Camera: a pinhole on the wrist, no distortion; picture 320 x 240 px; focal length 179.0 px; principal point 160.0 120.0 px. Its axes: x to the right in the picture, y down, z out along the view. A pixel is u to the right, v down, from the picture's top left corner.
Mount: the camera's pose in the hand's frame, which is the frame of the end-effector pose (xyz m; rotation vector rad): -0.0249 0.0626 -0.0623 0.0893 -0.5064 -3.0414
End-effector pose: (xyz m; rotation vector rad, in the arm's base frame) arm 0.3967 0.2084 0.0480 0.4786 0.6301 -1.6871
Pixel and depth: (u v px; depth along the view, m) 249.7 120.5 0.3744
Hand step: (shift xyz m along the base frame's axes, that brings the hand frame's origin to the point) 0.2212 -0.0263 0.3394
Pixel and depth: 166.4 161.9 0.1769
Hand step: 0.0895 -0.0559 0.1042
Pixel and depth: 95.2 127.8 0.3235
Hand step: 0.1493 -0.2386 0.1263
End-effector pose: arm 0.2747 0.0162 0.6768 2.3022 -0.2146 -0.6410
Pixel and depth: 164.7 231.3 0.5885
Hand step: -0.3660 -0.2824 -0.4163
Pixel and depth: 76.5 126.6 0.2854
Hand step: -0.0279 -0.2720 -0.0617
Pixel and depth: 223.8 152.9 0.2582
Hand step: -0.2078 -0.1421 -0.0020
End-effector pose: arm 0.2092 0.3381 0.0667 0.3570 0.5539 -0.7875
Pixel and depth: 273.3 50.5 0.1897
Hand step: 0.0749 0.1695 0.1828
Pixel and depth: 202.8 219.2 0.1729
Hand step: 0.0199 -0.0069 0.1499
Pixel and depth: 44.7 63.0 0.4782
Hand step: 0.5423 -0.0635 0.1778
